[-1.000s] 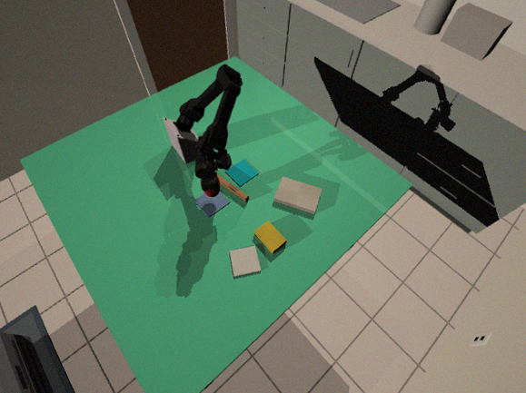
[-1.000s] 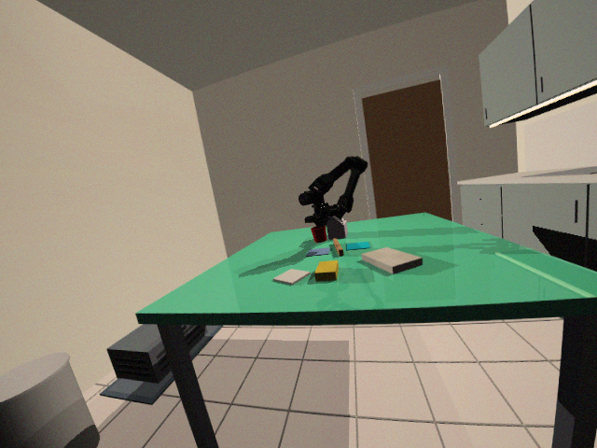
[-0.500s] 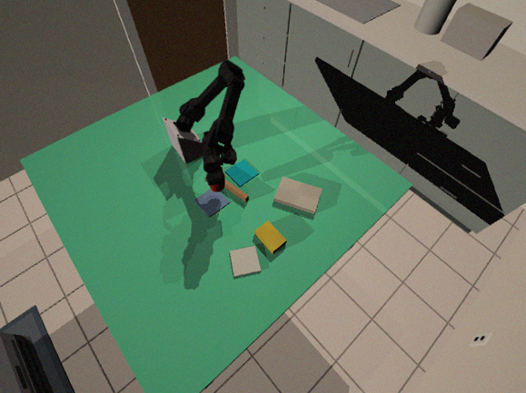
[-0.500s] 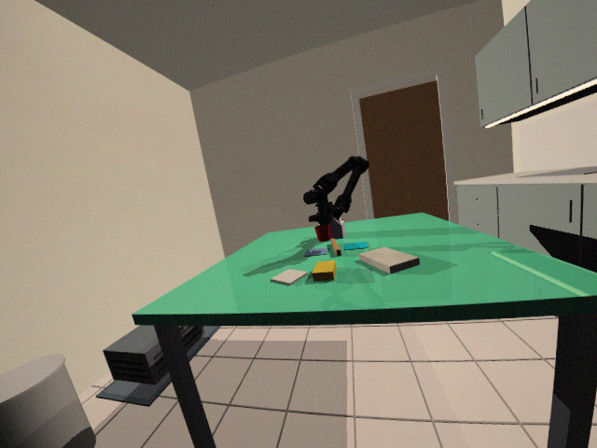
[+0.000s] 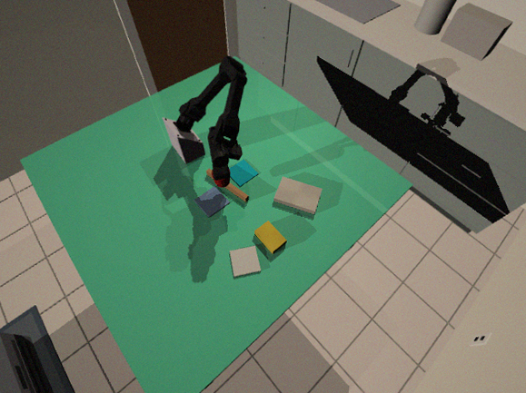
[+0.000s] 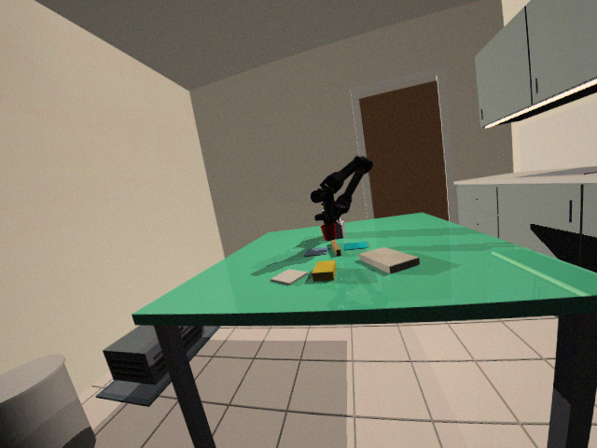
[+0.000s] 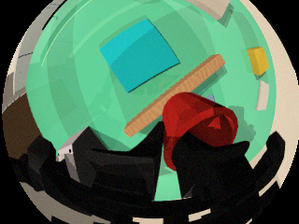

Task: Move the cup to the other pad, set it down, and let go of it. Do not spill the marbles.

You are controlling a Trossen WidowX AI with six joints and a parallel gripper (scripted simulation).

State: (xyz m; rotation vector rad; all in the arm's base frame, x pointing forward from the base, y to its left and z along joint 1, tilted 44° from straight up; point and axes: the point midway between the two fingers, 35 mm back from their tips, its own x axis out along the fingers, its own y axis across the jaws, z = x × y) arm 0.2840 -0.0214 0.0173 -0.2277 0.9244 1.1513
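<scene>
The brown wooden bar lies 80 mm below my gripper tip and 30 mm ahead of it. Round my gripper tip: red cup: 30 mm ahead, 20 mm to the right; blue-grey pad: 100 mm below, 90 mm to the right, 40 mm ahead; beige slab: 270 mm ahead, 200 mm to the left, 70 mm below.
</scene>
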